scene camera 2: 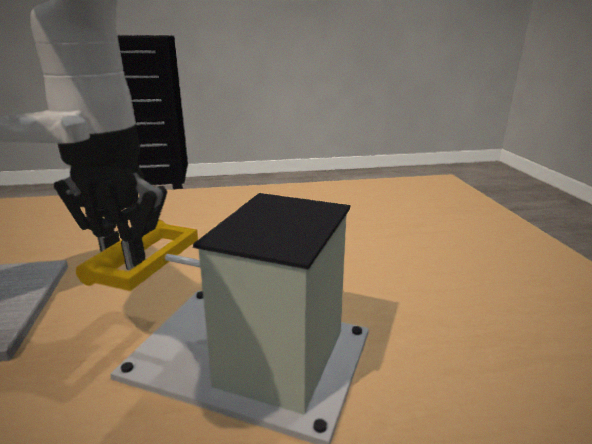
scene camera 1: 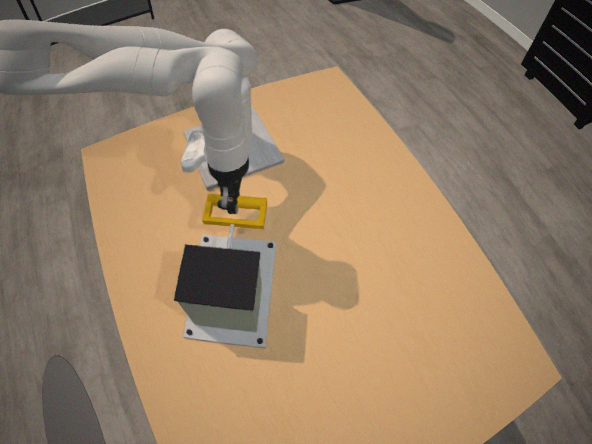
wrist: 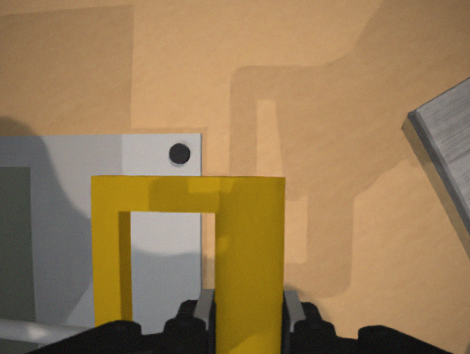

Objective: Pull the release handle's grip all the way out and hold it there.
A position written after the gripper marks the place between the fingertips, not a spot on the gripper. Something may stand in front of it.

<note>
In view: the gripper (scene camera 2: 125, 265) and a light grey base plate (scene camera 2: 173, 361).
The gripper shows as well in scene camera 1 (scene camera 1: 234, 206) and in the wrist view (wrist: 248, 312). The light grey base plate also shows in scene camera 1 (scene camera 1: 267, 248) and in the wrist view (wrist: 61, 166).
</note>
